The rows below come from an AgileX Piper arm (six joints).
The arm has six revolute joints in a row. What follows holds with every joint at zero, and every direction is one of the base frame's. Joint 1 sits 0.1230 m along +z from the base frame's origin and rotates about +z. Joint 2 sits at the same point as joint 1 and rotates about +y. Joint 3 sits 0.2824 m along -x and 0.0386 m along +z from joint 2 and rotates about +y. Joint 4 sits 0.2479 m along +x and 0.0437 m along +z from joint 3 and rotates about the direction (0.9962, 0, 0.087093). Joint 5 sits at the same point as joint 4 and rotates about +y. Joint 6 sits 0.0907 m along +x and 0.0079 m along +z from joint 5 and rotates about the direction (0.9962, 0, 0.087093). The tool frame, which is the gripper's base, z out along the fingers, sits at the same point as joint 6; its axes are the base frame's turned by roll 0.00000, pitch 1.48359 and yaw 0.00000 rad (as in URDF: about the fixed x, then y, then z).
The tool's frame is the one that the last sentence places.
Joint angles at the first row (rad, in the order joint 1, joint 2, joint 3, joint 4, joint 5, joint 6):
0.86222 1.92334 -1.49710 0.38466 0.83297 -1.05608
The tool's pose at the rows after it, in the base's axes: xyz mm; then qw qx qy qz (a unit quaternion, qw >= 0):
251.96, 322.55, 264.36, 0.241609, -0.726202, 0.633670, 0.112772
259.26, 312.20, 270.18, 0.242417, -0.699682, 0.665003, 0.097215
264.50, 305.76, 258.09, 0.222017, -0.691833, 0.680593, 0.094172
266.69, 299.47, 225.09, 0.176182, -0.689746, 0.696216, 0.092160
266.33, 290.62, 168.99, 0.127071, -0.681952, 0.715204, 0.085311
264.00, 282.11, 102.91, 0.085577, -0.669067, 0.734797, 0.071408
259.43, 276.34, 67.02, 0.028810, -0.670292, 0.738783, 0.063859
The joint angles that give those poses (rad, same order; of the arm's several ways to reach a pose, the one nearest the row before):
0.85996 1.86107 -1.52673 0.29024 0.84624 -0.98696
0.83858 1.84370 -1.52679 0.23380 0.85365 -0.89326
0.81891 1.85647 -1.50418 0.22851 0.86094 -0.87837
0.80404 1.89640 -1.44314 0.23062 0.85538 -0.87836
0.79179 1.97025 -1.33297 0.23286 0.77188 -0.87837
0.78707 2.08996 -1.24025 0.22512 0.64119 -0.85960
0.78706 2.17805 -1.23089 0.20512 0.65671 -0.84589

